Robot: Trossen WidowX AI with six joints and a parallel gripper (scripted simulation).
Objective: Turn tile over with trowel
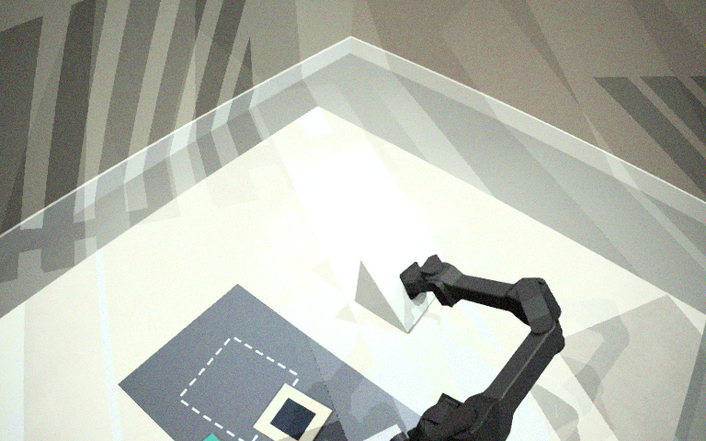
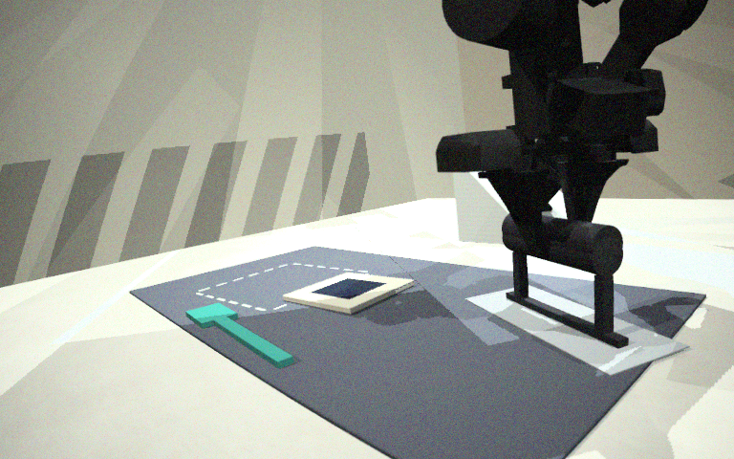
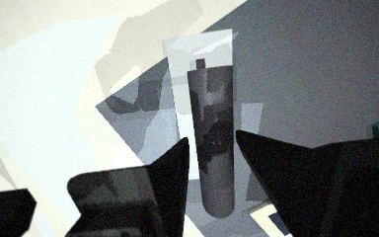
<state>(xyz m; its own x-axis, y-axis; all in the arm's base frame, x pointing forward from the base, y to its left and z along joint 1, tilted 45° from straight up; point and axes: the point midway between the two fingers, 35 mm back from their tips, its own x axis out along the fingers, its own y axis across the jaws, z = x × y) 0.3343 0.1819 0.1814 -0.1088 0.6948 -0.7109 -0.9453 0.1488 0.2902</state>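
My gripper tip is 1 cm past the trowel, 2 cm to the left of it and 3 cm above it. Round my gripper tip: teal t-shaped flat piece (21 cm ahead, 24 cm to the right, 6 cm below); then grey mat (7 cm ahead, 23 cm to the right, 8 cm below); then tile (6 cm ahead, 23 cm to the right, 6 cm below).
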